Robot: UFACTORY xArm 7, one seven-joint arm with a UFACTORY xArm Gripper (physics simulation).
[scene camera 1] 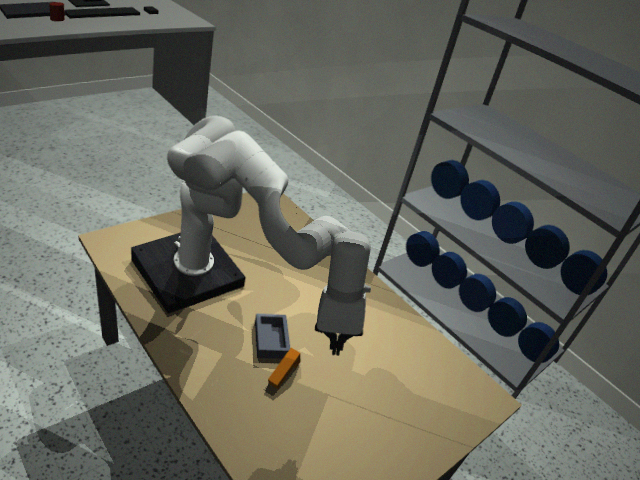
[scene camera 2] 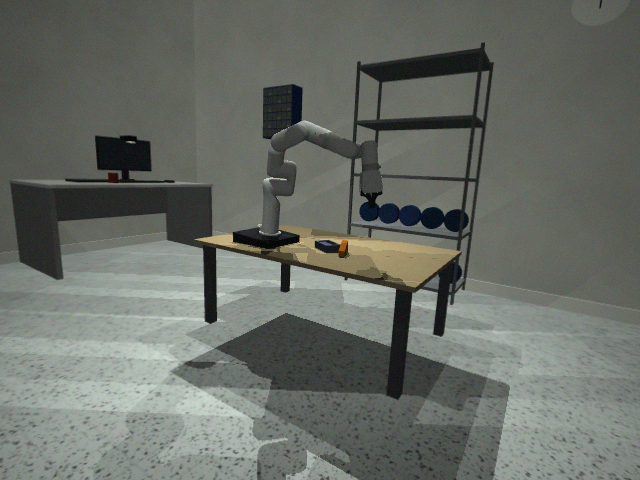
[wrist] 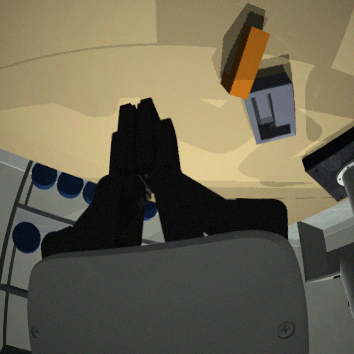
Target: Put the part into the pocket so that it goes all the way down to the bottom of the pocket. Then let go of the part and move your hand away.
Labels:
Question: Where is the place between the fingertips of the gripper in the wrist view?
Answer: At 144, 118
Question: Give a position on an orange L-shaped part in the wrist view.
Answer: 238, 81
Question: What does the gripper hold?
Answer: Nothing.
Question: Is the gripper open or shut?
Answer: Shut.

